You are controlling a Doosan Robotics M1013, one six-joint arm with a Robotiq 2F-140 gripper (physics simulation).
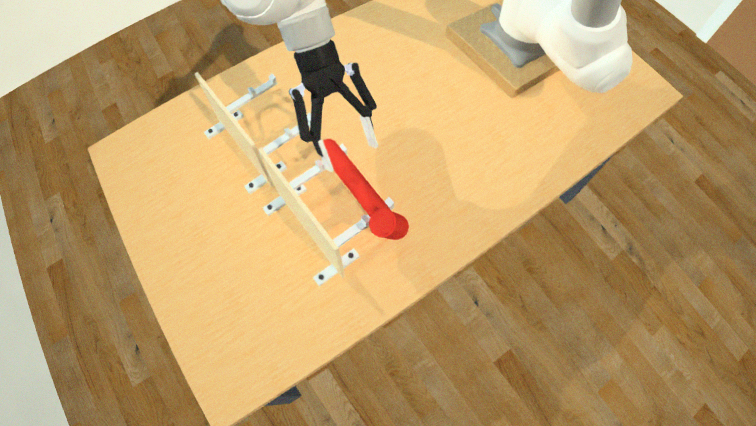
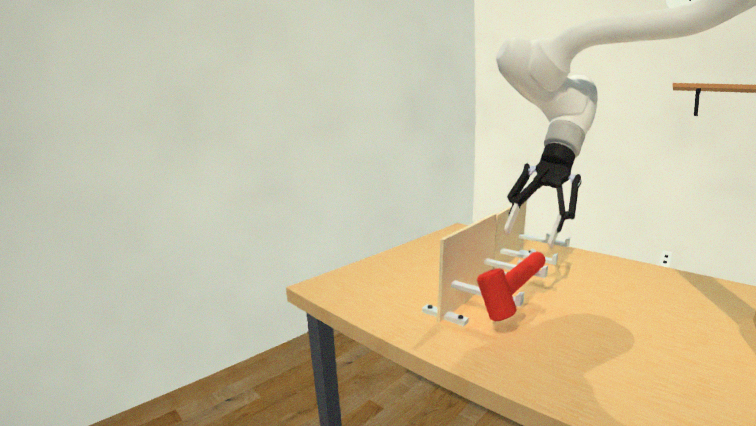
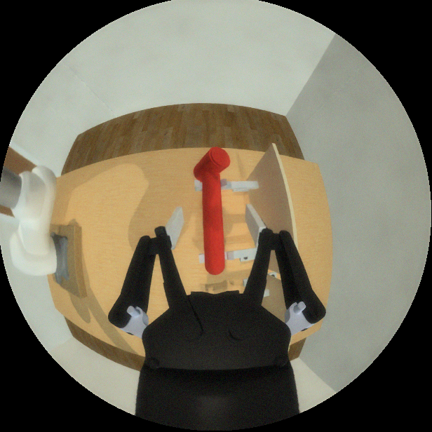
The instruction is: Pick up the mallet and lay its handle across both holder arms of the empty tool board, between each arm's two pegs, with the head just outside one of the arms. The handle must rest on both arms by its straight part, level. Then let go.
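Seen in the pictures: gripper, fingertip midpoint: (image 1: 352, 157) (image 2: 527, 238); arm's base at its link origin: (image 1: 520, 38).
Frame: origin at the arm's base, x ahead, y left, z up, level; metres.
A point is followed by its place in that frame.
Observation:
The red mallet's handle (image 1: 357, 182) {x 0.664, y 0.214, z 0.082 m} (image 2: 523, 272) {x 0.647, y 0.221, z 0.077 m} (image 3: 213, 220) lies across both holder arms of the nearer board (image 1: 301, 206) {x 0.793, y 0.237, z 0.150 m} (image 2: 468, 259) {x 0.787, y 0.226, z 0.072 m} (image 3: 280, 185), between each arm's pegs, and looks about level. The arms are the near arm (image 1: 350, 232) {x 0.725, y 0.287, z 0.041 m} (image 2: 464, 286) {x 0.746, y 0.297, z 0.041 m} (image 3: 245, 185) and the far arm (image 1: 306, 175) {x 0.742, y 0.121, z 0.041 m} (image 3: 245, 255). The mallet head (image 1: 388, 224) {x 0.664, y 0.334, z 0.106 m} (image 2: 497, 294) {x 0.639, y 0.343, z 0.075 m} (image 3: 212, 162) is just outside the near arm. The handle's tail end reaches a little past the far arm. My gripper (image 1: 351, 156) {x 0.660, y 0.190, z 0.143 m} (image 2: 529, 238) {x 0.660, y 0.190, z 0.143 m} (image 3: 213, 213) is open and empty above the handle, one finger to each side and apart from it.
A second upright board (image 1: 227, 119) {x 0.839, y -0.066, z 0.104 m} with two holder arms stands in line behind the first on the wooden table (image 1: 211, 317) {x 1.072, y 0.275, z -0.041 m} (image 2: 370, 280) {x 1.050, y 0.300, z -0.041 m}. The robot's base sits on a wooden block (image 1: 515, 84) {x 0.132, y 0.130, z 0.000 m} (image 3: 77, 260) at the table's other side. Walls stand behind.

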